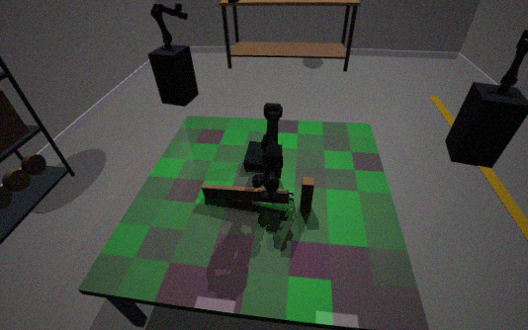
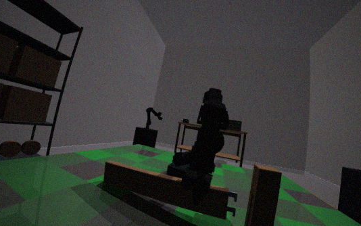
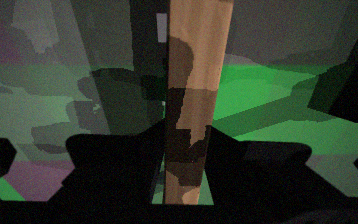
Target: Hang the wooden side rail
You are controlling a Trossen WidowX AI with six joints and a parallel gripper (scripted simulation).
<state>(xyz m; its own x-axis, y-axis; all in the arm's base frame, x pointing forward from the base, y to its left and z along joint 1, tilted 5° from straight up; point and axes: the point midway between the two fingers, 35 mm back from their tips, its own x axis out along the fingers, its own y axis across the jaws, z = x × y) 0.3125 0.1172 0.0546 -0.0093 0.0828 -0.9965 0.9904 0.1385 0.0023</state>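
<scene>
Right now the headboard post is 16 cm to the left of my gripper tip, 4 cm above it and 3 cm behind it.
</scene>
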